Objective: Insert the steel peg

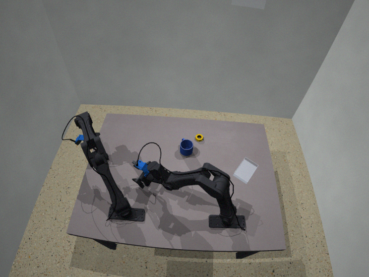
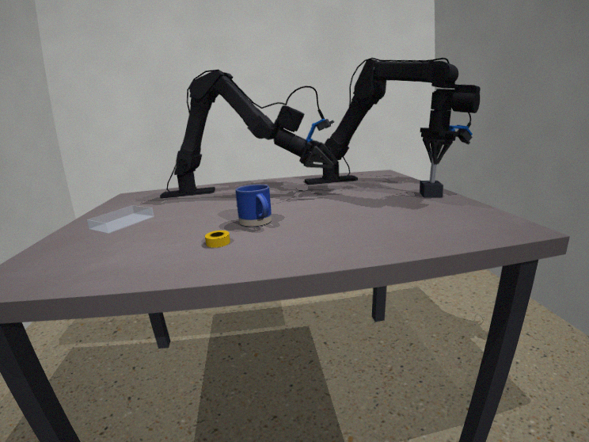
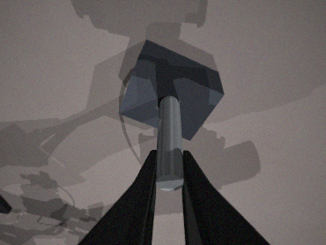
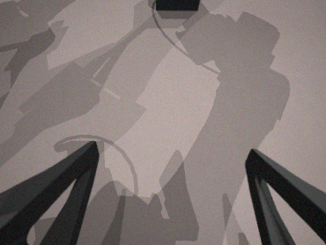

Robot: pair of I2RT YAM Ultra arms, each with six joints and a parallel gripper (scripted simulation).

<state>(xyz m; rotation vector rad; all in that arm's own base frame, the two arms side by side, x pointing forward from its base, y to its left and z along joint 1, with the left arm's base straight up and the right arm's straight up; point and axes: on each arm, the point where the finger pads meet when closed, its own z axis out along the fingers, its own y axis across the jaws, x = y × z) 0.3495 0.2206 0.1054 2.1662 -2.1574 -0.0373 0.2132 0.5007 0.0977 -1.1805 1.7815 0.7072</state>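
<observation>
Right now the steel peg is 3 cm below my left hand. The rest, counted from my left hand: blue mug (54 cm to the right, 10 cm ahead, 7 cm below); dark block (8 cm below, 1 cm behind); yellow ring (62 cm to the right, 22 cm ahead, 10 cm below).
</observation>
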